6 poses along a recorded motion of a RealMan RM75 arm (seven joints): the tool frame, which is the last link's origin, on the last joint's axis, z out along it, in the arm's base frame.
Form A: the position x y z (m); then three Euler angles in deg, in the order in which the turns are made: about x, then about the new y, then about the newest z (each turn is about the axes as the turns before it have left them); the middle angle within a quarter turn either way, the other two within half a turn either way.
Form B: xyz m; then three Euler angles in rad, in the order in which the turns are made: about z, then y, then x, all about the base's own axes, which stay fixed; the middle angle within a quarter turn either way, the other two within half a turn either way. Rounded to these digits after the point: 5 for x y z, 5 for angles.
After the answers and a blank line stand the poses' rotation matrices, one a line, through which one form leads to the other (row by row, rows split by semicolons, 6 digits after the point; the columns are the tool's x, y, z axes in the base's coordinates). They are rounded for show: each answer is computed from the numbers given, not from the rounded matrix.
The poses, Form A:
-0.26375, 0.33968, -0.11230, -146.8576, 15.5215, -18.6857
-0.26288, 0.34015, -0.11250, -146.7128, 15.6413, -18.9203
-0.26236, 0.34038, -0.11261, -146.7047, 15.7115, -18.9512
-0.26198, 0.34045, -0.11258, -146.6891, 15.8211, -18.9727
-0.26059, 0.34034, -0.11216, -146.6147, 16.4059, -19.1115
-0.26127, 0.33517, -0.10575, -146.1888, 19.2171, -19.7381
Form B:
-0.26375, 0.33968, -0.11230, -0.32613, 0.27090, -2.56315
-0.26288, 0.34015, -0.11250, -0.33022, 0.27299, -2.56062
-0.26236, 0.34038, -0.11261, -0.33076, 0.27422, -2.56048
-0.26198, 0.34045, -0.11258, -0.33114, 0.27613, -2.56021
-0.26059, 0.34034, -0.11216, -0.33356, 0.28634, -2.55891
-0.26127, 0.33517, -0.10575, -0.34449, 0.33540, -2.55148

0.912743 0.308692 0.267600; 0.129665 -0.840052 0.526783; 0.387412 -0.446119 -0.806778
0.910940 0.312245 0.269614; 0.131074 -0.838746 0.528512; 0.391163 -0.446103 -0.804974
0.910458 0.312629 0.270794; 0.130858 -0.838823 0.528444; 0.392355 -0.445691 -0.804623
0.909849 0.312801 0.272635; 0.130110 -0.838981 0.528378; 0.394012 -0.445271 -0.804045
0.906412 0.314077 0.282440; 0.126530 -0.839852 0.527862; 0.402997 -0.442724 -0.800992
0.888798 0.318903 0.329148; 0.108208 -0.843915 0.525451; 0.445341 -0.431404 -0.784578

